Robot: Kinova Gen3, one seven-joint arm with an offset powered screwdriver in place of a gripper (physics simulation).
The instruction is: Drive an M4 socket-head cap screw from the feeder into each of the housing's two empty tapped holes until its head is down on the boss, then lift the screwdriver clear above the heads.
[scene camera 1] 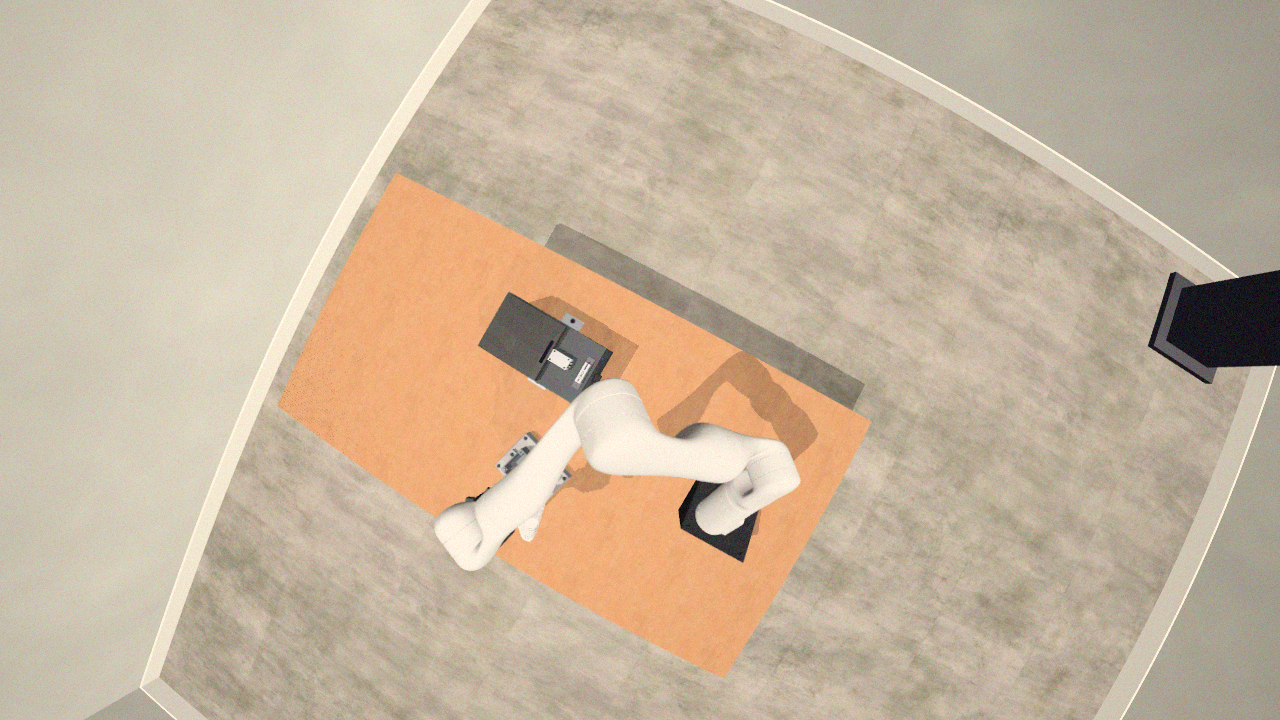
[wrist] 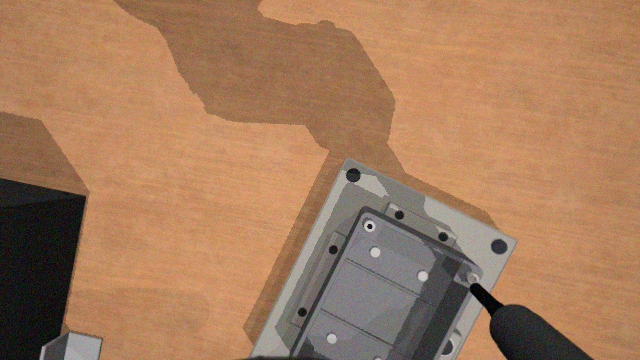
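The grey housing (wrist: 380, 285) lies on a pale fixture plate (wrist: 450, 209) (scene camera 1: 505, 464) and is partly covered by the arm in the scene view. One corner boss (wrist: 369, 226) shows a bright ring with a dark centre. The screwdriver (wrist: 474, 287) has its black tip right at the other corner boss (wrist: 472, 277), overlapping its lower edge; touching or just above cannot be told. No screw can be made out at the tip. The scene view hides the tip under the arm. The dark feeder (scene camera 1: 523, 331) (wrist: 37, 250) stands apart from the housing.
The white arm (scene camera 1: 626, 438) reaches over the orange table (scene camera 1: 402, 268) from its black base (scene camera 1: 729, 546). A silver bracket (wrist: 80, 346) projects beside the feeder. The fixture plate has dark corner holes and small clamp blocks beside the housing. A dark column (scene camera 1: 1230, 317) stands off the table at right.
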